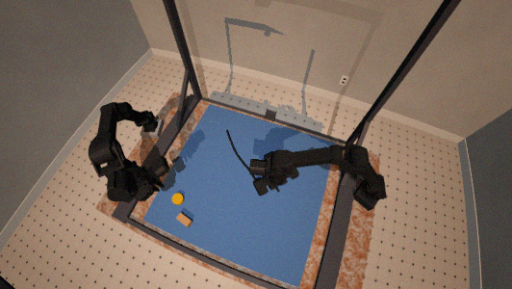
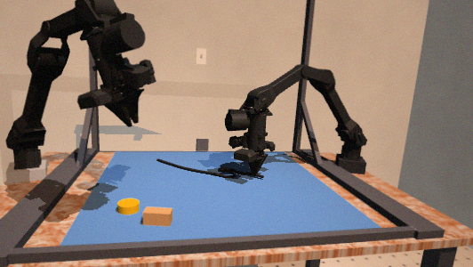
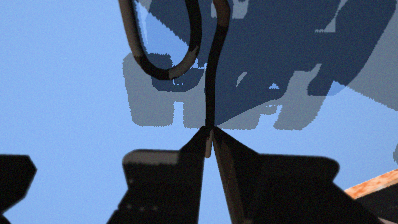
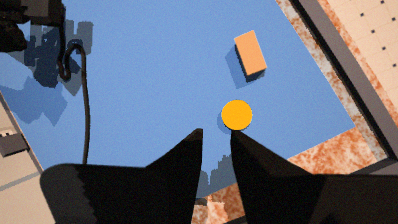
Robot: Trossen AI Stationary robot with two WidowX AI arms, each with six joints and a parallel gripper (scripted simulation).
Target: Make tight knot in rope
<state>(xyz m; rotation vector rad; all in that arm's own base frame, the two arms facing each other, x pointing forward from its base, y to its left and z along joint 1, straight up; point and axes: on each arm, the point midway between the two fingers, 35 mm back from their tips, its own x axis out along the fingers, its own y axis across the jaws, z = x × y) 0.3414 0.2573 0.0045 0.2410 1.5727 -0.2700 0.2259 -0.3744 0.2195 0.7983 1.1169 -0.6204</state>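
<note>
Right now the blue mat is 20 mm ahead of my left hand, 130 mm to the right of it and 50 mm below it. Round my left hand: yellow disc: 200 mm ahead, 380 mm to the right, 30 mm below; then orange block: 270 mm ahead, 310 mm to the right, 30 mm below.
</note>
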